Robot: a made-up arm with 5 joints. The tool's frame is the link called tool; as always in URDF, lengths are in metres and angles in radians. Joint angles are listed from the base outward. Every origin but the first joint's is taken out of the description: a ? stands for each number. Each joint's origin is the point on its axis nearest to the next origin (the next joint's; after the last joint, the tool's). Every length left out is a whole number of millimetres.
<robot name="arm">
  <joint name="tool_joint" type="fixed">
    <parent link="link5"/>
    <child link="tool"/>
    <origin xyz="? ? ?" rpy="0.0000 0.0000 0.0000"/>
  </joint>
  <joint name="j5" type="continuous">
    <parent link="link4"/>
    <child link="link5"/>
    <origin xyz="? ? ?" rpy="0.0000 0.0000 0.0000"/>
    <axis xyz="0 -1 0"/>
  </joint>
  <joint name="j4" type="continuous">
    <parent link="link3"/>
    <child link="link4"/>
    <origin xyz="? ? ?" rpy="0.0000 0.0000 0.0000"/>
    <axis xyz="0 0 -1"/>
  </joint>
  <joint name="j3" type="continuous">
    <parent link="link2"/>
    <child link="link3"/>
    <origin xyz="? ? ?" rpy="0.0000 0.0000 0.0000"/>
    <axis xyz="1 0 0"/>
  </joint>
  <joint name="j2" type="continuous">
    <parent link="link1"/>
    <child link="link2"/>
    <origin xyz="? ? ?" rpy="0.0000 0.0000 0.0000"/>
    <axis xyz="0 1 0"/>
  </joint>
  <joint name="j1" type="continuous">
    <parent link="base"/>
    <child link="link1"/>
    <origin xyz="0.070 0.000 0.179" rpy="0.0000 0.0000 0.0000"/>
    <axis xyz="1 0 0"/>
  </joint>
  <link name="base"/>
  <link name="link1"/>
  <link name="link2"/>
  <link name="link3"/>
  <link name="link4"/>
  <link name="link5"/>
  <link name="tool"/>
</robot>
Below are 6 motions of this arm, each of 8 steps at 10 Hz.
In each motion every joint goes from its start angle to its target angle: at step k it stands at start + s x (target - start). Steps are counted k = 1, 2, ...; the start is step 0. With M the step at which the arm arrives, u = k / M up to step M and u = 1 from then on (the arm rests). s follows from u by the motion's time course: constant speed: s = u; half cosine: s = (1 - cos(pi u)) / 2; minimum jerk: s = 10 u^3 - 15 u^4 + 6 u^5.
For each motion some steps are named. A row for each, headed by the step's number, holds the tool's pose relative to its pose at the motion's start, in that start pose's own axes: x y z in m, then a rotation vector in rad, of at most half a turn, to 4 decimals.
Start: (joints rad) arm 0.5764 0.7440 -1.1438 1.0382 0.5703
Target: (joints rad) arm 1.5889 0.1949 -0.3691 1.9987 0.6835
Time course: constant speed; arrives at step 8
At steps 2, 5, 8:
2: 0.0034 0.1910 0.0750 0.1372 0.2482 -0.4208
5: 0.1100 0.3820 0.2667 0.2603 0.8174 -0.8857
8: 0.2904 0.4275 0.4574 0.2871 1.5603 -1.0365

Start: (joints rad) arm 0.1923 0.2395 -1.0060 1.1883 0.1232
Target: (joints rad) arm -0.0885 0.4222 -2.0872 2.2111 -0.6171
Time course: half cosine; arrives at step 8
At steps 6, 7, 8:
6: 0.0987 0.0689 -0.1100 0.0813 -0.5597 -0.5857
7: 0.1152 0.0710 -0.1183 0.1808 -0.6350 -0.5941
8: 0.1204 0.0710 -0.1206 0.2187 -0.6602 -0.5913

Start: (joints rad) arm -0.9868 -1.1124 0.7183 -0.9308 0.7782
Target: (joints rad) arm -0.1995 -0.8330 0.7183 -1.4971 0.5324
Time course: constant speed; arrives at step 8
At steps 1, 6, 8:
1: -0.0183 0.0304 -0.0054 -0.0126 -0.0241 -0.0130
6: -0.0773 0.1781 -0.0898 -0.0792 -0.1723 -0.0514
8: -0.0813 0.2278 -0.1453 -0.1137 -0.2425 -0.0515

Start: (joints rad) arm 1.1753 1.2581 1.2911 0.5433 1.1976
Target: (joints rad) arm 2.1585 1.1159 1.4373 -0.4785 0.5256
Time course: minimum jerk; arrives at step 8
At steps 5, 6, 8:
5: 0.0689 -0.0461 0.0344 0.9600 1.1514 0.3599
6: 0.0914 -0.0683 -0.0038 1.2124 1.3827 0.4237
8: 0.0982 -0.0791 -0.0357 1.3733 1.5066 0.4561

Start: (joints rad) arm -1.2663 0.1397 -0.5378 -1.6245 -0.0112
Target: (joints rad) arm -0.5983 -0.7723 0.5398 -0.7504 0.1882
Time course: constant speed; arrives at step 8
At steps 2, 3, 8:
2: 0.1083 -0.0225 -0.1357 -0.1930 -0.4976 -0.2980
3: 0.1864 -0.0516 -0.1843 -0.2643 -0.7618 -0.4297
8: 0.5778 -0.2934 -0.1018 -0.3865 -2.1619 -0.8145

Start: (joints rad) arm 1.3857 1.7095 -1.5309 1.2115 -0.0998
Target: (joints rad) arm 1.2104 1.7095 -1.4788 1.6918 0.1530
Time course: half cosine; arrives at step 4
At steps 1, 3, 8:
1: -0.0003 0.0120 -0.0017 -0.0147 -0.0183 -0.0729
3: 0.0160 0.0573 -0.0161 -0.1406 -0.1246 -0.4173
8: 0.0223 0.0629 -0.0203 -0.1777 -0.1499 -0.4860

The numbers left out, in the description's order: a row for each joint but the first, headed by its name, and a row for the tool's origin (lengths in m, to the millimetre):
tool: -0.288 0.000 -0.096
j5: 0.048 -0.008 0.000
j4: 0.000 0.005 0.072
j3: -0.091 0.000 -0.269
j2: 0.000 -0.247 0.051

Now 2 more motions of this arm.
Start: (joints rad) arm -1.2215 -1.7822 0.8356 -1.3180 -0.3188
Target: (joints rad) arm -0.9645 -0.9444 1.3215 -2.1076 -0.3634
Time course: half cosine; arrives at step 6
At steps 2, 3, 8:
2: 0.0008 0.0676 -0.0065 0.0942 -0.0891 0.0248
3: 0.0184 0.1398 -0.0142 0.1475 -0.2070 0.0239
8: 0.1004 0.2780 -0.0164 0.1172 -0.4663 -0.0593

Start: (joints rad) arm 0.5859 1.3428 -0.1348 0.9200 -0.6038
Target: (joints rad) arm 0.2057 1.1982 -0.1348 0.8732 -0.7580
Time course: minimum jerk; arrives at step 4
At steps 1, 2, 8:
1: -0.0067 0.0059 -0.0014 0.0219 0.0028 -0.0275
2: -0.0302 0.0295 -0.0061 0.1058 0.0090 -0.1308
8: -0.0548 0.0609 -0.0102 0.2109 0.0072 -0.2569

